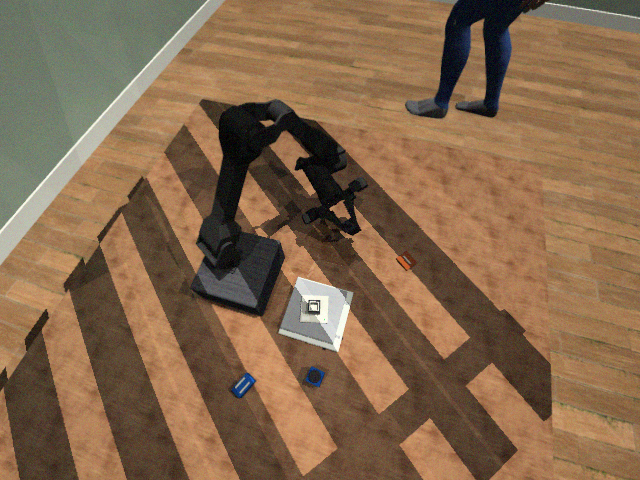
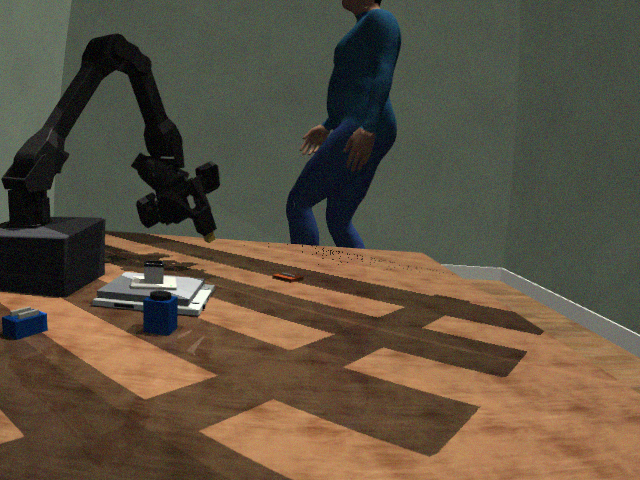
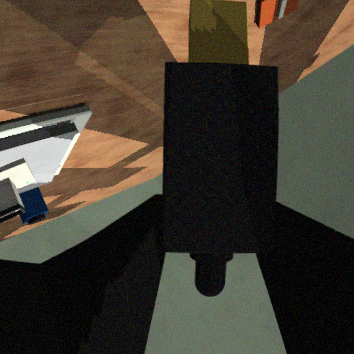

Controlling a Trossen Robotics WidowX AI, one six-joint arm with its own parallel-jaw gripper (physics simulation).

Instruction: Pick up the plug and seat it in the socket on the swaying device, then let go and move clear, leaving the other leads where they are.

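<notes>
My gripper [image 1: 353, 226] [image 2: 205, 226] [image 3: 209, 207] is shut on the plug and holds it above the table, pointing down at a tilt. The plug's olive-yellow end [image 2: 208, 237] [image 3: 219, 35] sticks out past the dark fingertips; the rest is hidden or merges with the black fingers. The grey-white device [image 1: 336, 322] [image 2: 121, 290] [image 3: 50, 155] lies on the table beside the arm's base, apart from the gripper. Its grey, dark-rimmed socket [image 1: 313, 306] [image 2: 153, 272] [image 3: 7, 196] stands upright on a pale square plate. The plug is clear of the socket.
An orange piece [image 1: 405, 260] [image 2: 287, 277] [image 3: 268, 11] lies beyond the device. A blue block with a round black top [image 1: 314, 376] [image 2: 160, 315] [image 3: 34, 206] and a slotted blue block [image 1: 243, 385] [image 2: 24, 324] stand on its other side. A person's legs [image 1: 454, 56] show behind the table.
</notes>
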